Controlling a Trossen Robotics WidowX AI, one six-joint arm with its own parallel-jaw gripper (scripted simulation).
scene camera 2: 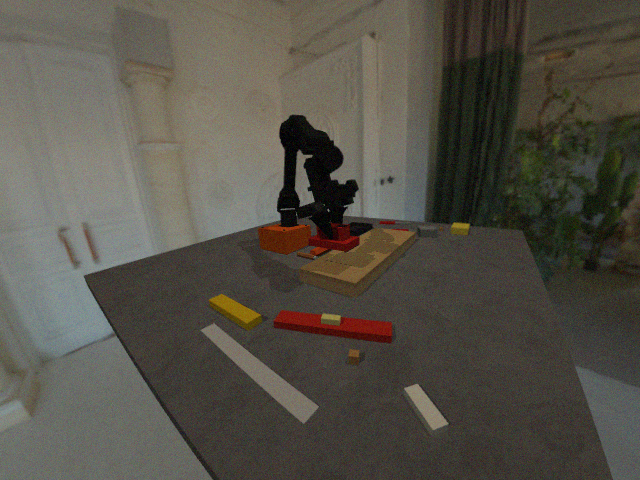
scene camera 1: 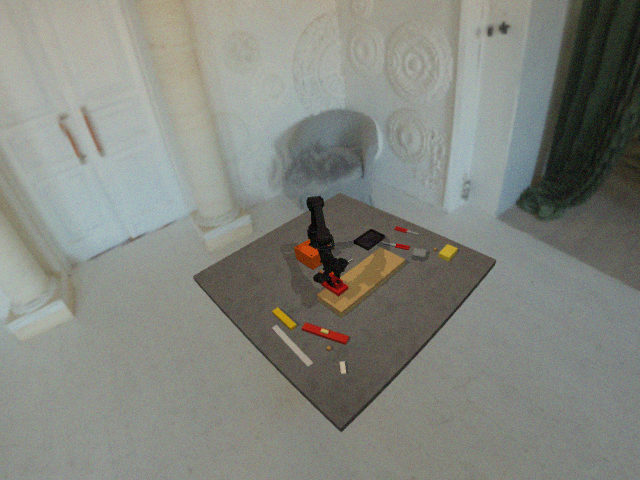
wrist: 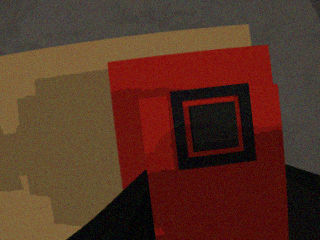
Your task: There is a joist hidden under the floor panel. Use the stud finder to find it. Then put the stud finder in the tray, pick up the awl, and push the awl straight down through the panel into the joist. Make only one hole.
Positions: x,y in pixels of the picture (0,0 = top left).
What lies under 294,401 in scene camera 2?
A long white strip.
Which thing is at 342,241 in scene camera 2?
A red stud finder.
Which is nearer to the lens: the yellow bar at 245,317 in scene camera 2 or the red level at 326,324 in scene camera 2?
The red level.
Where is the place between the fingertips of the gripper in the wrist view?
At 203,173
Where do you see a short white piece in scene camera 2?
At 434,422
